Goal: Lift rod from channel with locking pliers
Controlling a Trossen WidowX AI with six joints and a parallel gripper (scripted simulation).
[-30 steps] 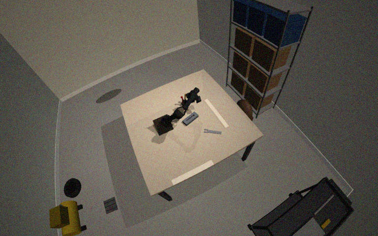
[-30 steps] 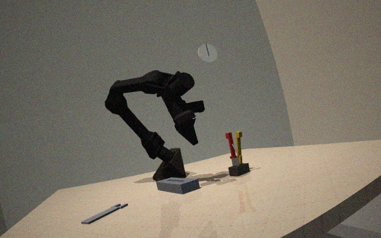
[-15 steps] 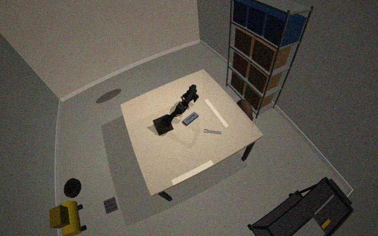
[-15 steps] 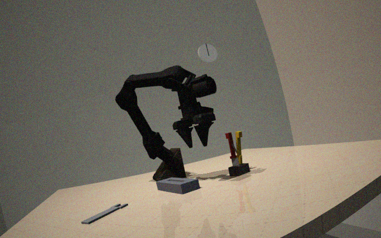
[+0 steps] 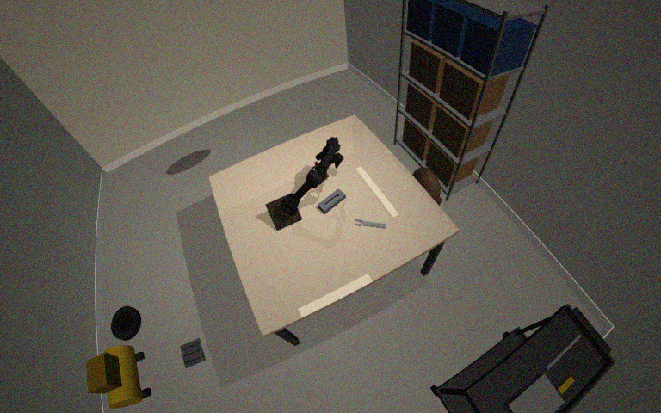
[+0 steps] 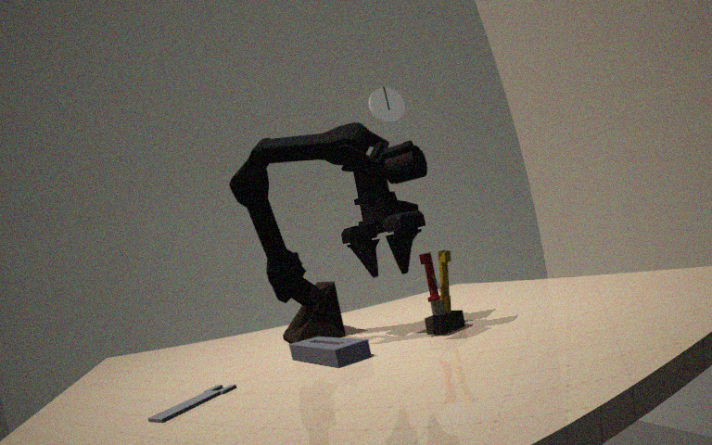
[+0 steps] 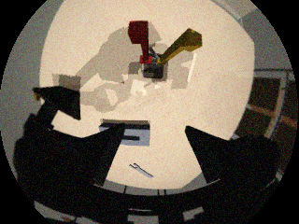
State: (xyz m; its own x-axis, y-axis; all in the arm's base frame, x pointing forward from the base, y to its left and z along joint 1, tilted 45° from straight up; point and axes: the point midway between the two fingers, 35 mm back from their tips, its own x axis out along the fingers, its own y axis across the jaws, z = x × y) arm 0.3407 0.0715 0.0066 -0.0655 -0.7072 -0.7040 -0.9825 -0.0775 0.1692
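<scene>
Now: gripper tip 11 cm to the right of the yellow handle and 3 cm above it. From my gripper tip the other things lie so: grey channel block (12 cm to the right, 12 cm below, 7 cm behind); dark holster (13 cm below, 11 cm to the left, 2 cm behind); flat grey forked bar (37 cm to the right, 13 cm below, 2 cm ahead).
</scene>
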